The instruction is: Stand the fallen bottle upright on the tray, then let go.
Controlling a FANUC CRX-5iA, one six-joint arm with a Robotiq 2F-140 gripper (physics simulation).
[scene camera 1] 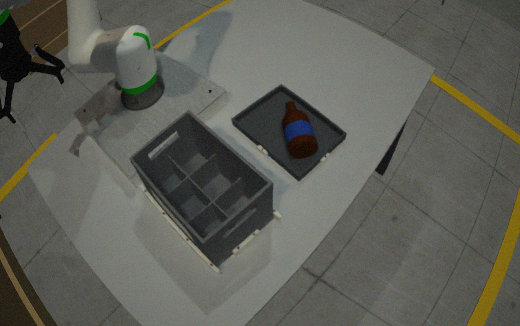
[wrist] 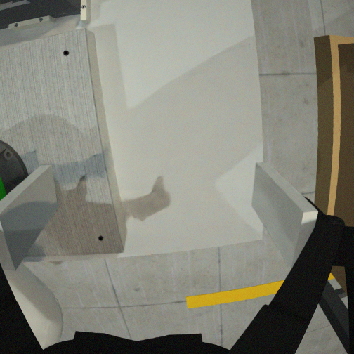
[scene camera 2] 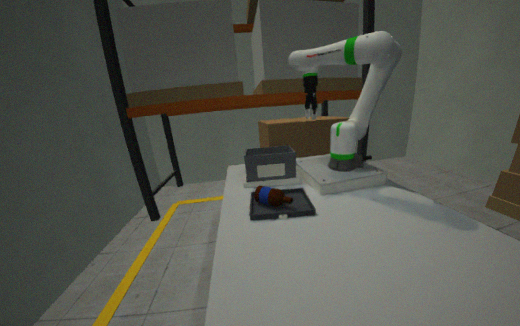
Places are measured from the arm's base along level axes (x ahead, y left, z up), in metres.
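Where they show: gripper, fingertip midpoint: [scene camera 1: 44, 111] [scene camera 2: 310, 119]; arm's base at its link origin: [scene camera 1: 142, 92] [scene camera 2: 341, 166].
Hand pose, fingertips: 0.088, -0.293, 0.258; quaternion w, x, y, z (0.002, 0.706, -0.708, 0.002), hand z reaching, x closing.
Observation:
Each offset is from my fingertips to the top centre of the thing, as dx, dy, dz. "spot": to the spot under its first point.
The brown bottle {+0.325, +0.527, -0.243} [scene camera 1: 299, 131] [scene camera 2: 270, 197] with a blue band lies on its side on the dark tray {spot: +0.232, +0.499, -0.317} [scene camera 1: 264, 120] [scene camera 2: 299, 208]. In scene camera 1 its neck points toward the tray's far corner; in scene camera 2 the neck points right. My gripper [scene camera 1: 37, 102] [scene camera 2: 311, 116] [wrist: 152, 185] is open and empty. It hangs high up, pointing down, well away from the bottle, beyond the crate and on the robot base's side. The bottle and the tray do not show in the wrist view.
A grey crate {+0.319, +0.219, -0.147} [scene camera 1: 260, 212] [scene camera 2: 251, 171] with dividers stands beside the tray, between low pale rails. The robot's base plate [scene camera 1: 197, 102] [scene camera 2: 320, 185] [wrist: 45, 90] lies next to both. A cardboard box [scene camera 2: 285, 137] and a shelf rack [scene camera 2: 119, 82] stand behind the table.

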